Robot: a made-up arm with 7 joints. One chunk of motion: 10 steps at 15 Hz.
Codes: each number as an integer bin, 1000 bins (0 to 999) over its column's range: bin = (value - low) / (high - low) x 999, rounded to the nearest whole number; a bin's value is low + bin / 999 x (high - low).
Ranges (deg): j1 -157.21..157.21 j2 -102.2..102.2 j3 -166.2..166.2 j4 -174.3..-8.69 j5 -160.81..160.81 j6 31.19..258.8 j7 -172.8..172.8
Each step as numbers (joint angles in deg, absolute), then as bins.
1 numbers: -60.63 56.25 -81.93 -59.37 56.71 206.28 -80.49
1 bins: 307 774 253 693 676 768 267
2 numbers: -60.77 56.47 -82.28 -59.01 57.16 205.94 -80.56
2 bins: 306 775 252 695 677 767 267
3 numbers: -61.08 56.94 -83.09 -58.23 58.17 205.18 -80.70
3 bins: 305 778 250 700 680 764 266
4 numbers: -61.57 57.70 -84.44 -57.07 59.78 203.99 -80.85
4 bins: 304 782 246 707 685 758 266
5 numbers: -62.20 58.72 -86.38 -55.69 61.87 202.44 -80.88
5 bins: 302 786 240 715 692 752 266
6 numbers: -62.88 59.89 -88.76 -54.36 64.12 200.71 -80.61
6 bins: 300 792 233 724 699 744 266
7 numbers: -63.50 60.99 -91.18 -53.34 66.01 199.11 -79.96
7 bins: 298 798 225 730 705 737 268
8 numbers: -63.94 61.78 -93.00 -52.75 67.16 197.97 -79.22
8 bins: 296 801 220 733 708 732 271
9 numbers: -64.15 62.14 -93.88 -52.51 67.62 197.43 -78.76
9 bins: 296 803 217 735 710 730 272
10 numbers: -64.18 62.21 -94.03 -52.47 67.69 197.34 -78.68
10 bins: 296 804 217 735 710 729 272
